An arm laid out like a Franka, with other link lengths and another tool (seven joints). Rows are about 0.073 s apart.
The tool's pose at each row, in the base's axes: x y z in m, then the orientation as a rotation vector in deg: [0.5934 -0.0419 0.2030 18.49 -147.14 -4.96]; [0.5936 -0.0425 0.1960 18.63 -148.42 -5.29]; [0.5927 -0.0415 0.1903 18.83 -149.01 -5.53]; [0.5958 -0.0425 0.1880 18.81 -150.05 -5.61]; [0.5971 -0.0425 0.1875 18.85 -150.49 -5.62]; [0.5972 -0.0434 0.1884 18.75 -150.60 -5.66]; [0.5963 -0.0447 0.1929 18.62 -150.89 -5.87]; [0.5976 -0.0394 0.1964 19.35 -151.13 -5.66]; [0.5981 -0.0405 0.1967 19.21 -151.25 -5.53]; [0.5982 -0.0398 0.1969 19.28 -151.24 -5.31]
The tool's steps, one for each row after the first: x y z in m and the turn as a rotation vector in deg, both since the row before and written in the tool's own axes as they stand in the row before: [-0.0036 -0.0015 0.0058 -0.04 -1.31 -0.09]; [-0.0023 0.0004 0.0054 -0.05 -0.63 -0.15]; [-0.0035 -0.0019 0.0004 0.07 -1.03 0.06]; [-0.0013 -0.0003 -0.0002 0.06 -0.44 0.00]; [0.0006 -0.0008 -0.0008 -0.03 -0.11 0.07]; [0.0032 -0.0005 -0.0035 -0.13 -0.30 0.07]; [-0.0008 0.0053 -0.0036 0.31 -0.27 -0.47]; [0.0000 -0.0011 -0.0005 0.08 -0.09 0.13]; [-0.0002 0.0007 -0.0002 0.17 0.03 -0.01]
